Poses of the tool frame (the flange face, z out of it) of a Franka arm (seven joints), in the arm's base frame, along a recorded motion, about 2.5 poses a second.
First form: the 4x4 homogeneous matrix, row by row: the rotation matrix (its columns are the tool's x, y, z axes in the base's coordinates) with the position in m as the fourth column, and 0 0 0 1 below. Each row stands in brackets.
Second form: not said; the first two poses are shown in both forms.
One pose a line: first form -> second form
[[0.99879 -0.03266 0.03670 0.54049], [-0.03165 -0.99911 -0.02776 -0.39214], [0.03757 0.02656 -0.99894 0.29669], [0 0 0 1]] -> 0.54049 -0.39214 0.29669; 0.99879 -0.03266 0.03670; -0.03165 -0.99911 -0.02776; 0.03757 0.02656 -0.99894
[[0.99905 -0.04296 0.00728 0.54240], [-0.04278 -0.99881 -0.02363 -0.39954], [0.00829 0.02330 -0.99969 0.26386], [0 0 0 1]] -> 0.54240 -0.39954 0.26386; 0.99905 -0.04296 0.00728; -0.04278 -0.99881 -0.02363; 0.00829 0.02330 -0.99969
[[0.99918 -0.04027 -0.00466 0.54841], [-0.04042 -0.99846 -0.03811 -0.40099], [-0.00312 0.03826 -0.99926 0.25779], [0 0 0 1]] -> 0.54841 -0.40099 0.25779; 0.99918 -0.04027 -0.00466; -0.04042 -0.99846 -0.03811; -0.00312 0.03826 -0.99926
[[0.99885 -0.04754 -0.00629 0.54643], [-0.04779 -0.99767 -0.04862 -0.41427], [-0.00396 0.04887 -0.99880 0.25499], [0 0 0 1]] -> 0.54643 -0.41427 0.25499; 0.99885 -0.04754 -0.00629; -0.04779 -0.99767 -0.04862; -0.00396 0.04887 -0.99880
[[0.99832 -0.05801 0.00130 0.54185], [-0.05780 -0.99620 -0.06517 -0.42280], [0.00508 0.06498 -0.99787 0.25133], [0 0 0 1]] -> 0.54185 -0.42280 0.25133; 0.99832 -0.05801 0.00130; -0.05780 -0.99620 -0.06517; 0.00508 0.06498 -0.99787
